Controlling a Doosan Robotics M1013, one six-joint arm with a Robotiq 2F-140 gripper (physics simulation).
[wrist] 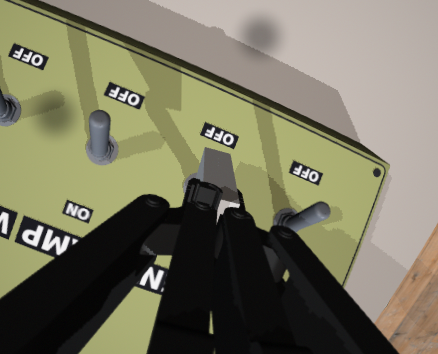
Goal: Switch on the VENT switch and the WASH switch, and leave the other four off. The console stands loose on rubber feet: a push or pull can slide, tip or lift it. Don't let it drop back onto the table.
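Frame: origin at the arm's base, x ahead, y left, z up, level; metres.
Seen in the pictures: gripper, fingertip midpoint: [211, 171].
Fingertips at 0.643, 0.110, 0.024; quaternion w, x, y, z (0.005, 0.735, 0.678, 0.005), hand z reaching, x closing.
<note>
Pixels of each thing's top centre, then the offset from my fingertips to it, as dx, dy, dz. "pt": a spot on its surface instead.
- OFF label at a spot on its surface: [219, 135] pt -0.010, +0.004, -0.045
- partly covered name label at its top centre: [161, 284] +0.091, -0.018, +0.002
- rightmost switch at a spot on its surface: [310, 215] pt +0.016, +0.067, +0.003
- grey lever at a spot on its surface: [100, 131] pt -0.014, -0.066, +0.006
- console's corner screw at its top centre: [377, 173] -0.004, +0.137, -0.053
The green console [115, 315] fills much of the wrist view, its labels upside down. My gripper [211, 171] is shut and empty, its tips over the third switch from the left in view, below an OFF label [219, 135]. Part of that switch's collar [191, 184] shows left of the tips; its lever is hidden, so its position and any contact cannot be told. A partly covered name label [152, 279] in this column looks like part of VENT. The rightmost switch [310, 215] has its lever pointing right; its name is hidden. No WASH label can be read.
A grey lever [100, 131] stands left of the gripper, tipped toward its OFF label [124, 95], with an ON label [77, 211] on the other side. Another switch [7, 109] is cut off at the left edge. The console's corner screw [377, 172] is at right; wood [417, 305] shows lower right.
</note>
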